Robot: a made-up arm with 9 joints. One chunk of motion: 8 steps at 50 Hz.
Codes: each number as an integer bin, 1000 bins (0 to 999) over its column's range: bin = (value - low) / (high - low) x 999, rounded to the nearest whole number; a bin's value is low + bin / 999 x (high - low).
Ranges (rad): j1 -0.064..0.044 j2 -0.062..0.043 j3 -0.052..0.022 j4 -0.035..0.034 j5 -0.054..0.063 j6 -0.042..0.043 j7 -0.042..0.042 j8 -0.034..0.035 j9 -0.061..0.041
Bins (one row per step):
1: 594 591 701 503 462 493 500 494 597
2: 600 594 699 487 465 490 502 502 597
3: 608 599 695 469 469 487 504 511 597
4: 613 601 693 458 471 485 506 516 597
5: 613 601 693 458 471 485 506 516 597
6: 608 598 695 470 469 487 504 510 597
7: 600 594 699 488 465 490 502 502 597
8: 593 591 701 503 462 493 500 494 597
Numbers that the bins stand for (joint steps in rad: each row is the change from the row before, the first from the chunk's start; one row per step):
1: 0.00022 0.00012 -0.00007 -0.00026 0.00011 -0.00005 0.00004 0.00012 -0.00005
2: 0.00086 0.00043 -0.00022 -0.00136 0.00046 -0.00031 0.00021 0.00067 -0.00005
3: 0.00173 0.00096 -0.00052 -0.00261 0.00093 -0.00056 0.00038 0.00129 -0.00005
4: 0.00227 0.00117 -0.00067 -0.00337 0.00116 -0.00073 0.00055 0.00164 -0.00005
5: 0.00227 0.00117 -0.00067 -0.00337 0.00116 -0.00073 0.00055 0.00164 -0.00005
6: 0.00173 0.00085 -0.00052 -0.00254 0.00093 -0.00056 0.00038 0.00123 -0.00005
7: 0.00086 0.00043 -0.00022 -0.00129 0.00046 -0.00031 0.00021 0.00067 -0.00005
8: 0.00011 0.00012 -0.00007 -0.00026 0.00011 -0.00005 0.00004 0.00012 -0.00005

